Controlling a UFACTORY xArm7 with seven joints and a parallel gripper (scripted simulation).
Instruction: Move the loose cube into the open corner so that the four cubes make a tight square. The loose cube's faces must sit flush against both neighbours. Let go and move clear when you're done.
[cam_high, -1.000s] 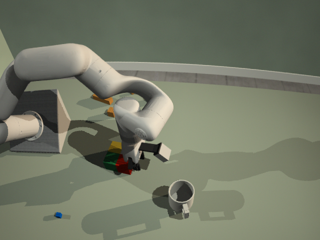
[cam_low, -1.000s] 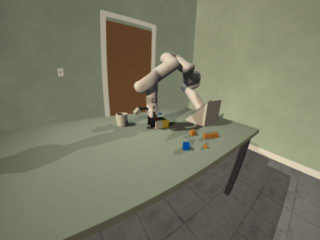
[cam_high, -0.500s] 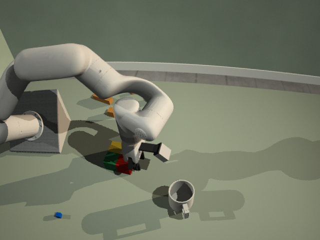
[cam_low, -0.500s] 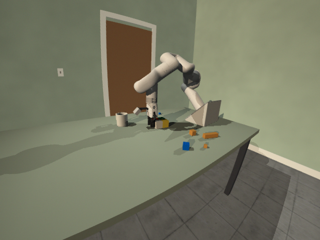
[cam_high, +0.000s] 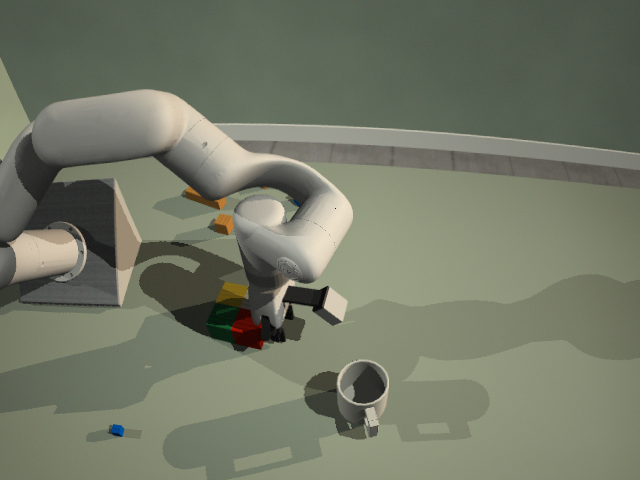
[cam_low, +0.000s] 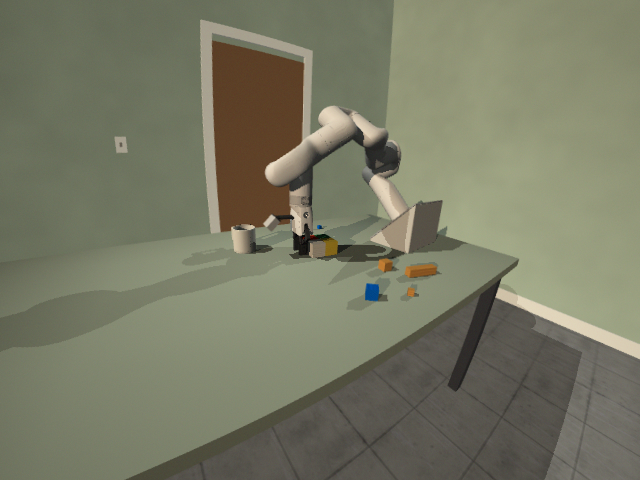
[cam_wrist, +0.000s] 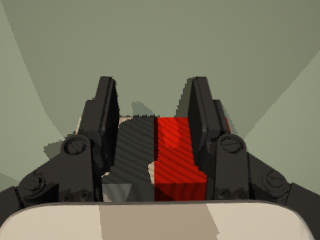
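Right now the beige cube is 4 cm behind my hand and 3 cm to the left of it. From my hand the other things lie so: long orange block (22 cm behind, 34 cm to the left, 1 cm below); then red cube (5 cm behind, 1 cm to the right); then yellow cube (9 cm behind, 4 cm to the left).
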